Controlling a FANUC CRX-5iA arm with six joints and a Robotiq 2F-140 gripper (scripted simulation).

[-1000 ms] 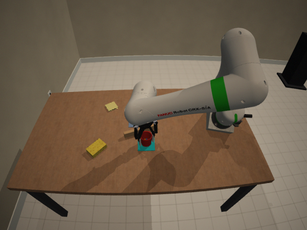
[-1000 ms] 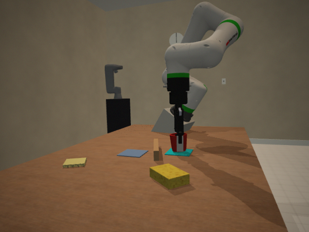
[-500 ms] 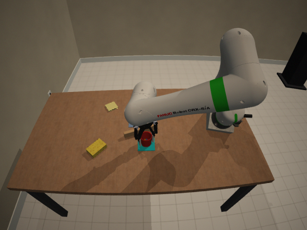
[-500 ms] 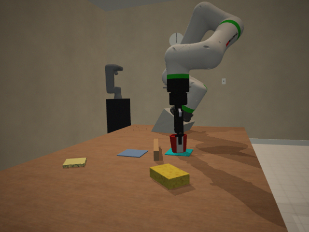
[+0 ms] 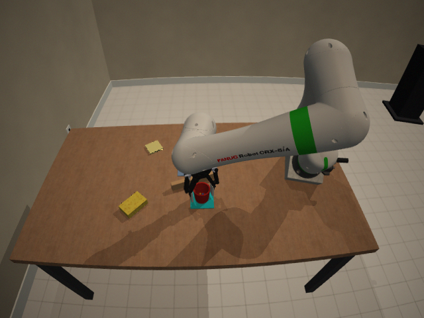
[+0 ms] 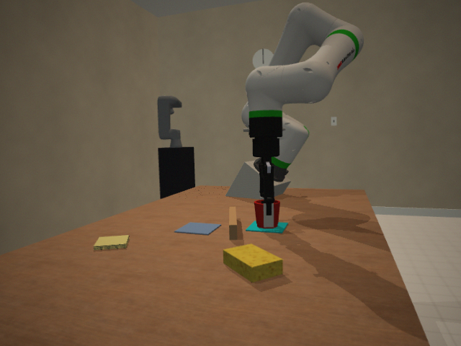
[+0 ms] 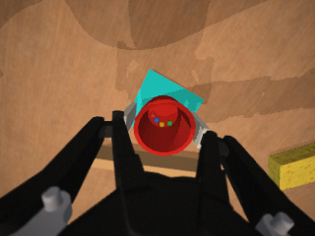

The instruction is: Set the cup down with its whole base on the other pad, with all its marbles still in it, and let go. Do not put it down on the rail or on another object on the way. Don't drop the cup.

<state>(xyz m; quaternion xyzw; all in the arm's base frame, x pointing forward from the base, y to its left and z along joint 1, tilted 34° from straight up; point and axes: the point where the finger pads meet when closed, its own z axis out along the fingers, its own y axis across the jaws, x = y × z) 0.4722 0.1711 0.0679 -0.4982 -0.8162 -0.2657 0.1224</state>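
Right now the red cup is 2 cm below my hand. The rest, counted from my hand: thick yellow sponge 29 cm ahead, 9 cm to the left, 2 cm below; then wooden rail 9 cm to the right, 5 cm ahead, 3 cm below; then teal pad 5 cm below.
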